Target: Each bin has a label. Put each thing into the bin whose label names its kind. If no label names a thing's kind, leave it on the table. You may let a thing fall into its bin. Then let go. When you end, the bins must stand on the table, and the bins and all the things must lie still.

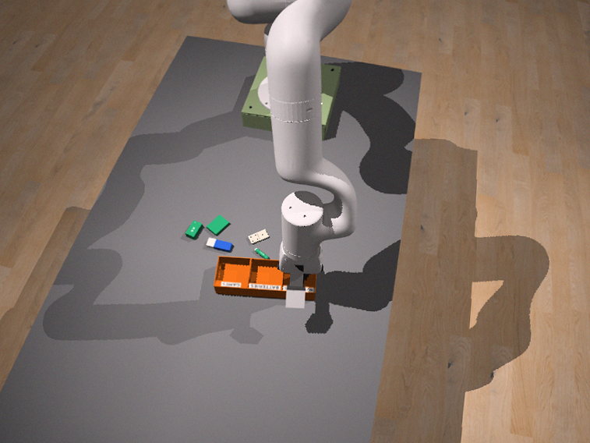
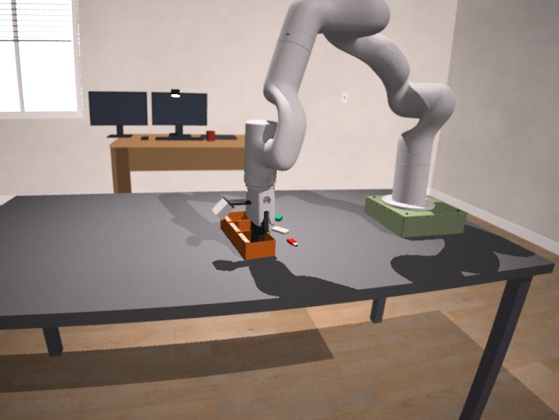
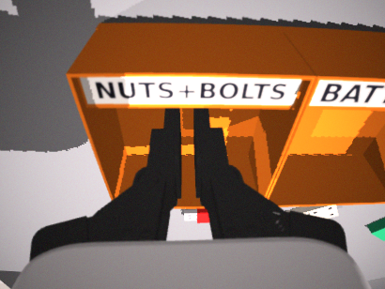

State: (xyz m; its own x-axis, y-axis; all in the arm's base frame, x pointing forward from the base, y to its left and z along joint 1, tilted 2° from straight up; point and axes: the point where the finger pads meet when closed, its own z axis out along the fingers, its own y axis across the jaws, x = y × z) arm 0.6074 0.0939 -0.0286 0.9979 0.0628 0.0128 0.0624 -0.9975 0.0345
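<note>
The white domino is 130 mm to the right of my hand, 120 mm behind it and 30 mm below it. From my hand the other things lie so: orange three-part bin (80 mm to the right, 10 mm below, 10 mm ahead); then red USB stick (120 mm behind, 30 mm below, 20 mm to the right); then green cylindrical battery (110 mm to the right, 70 mm behind, 30 mm below).
</note>
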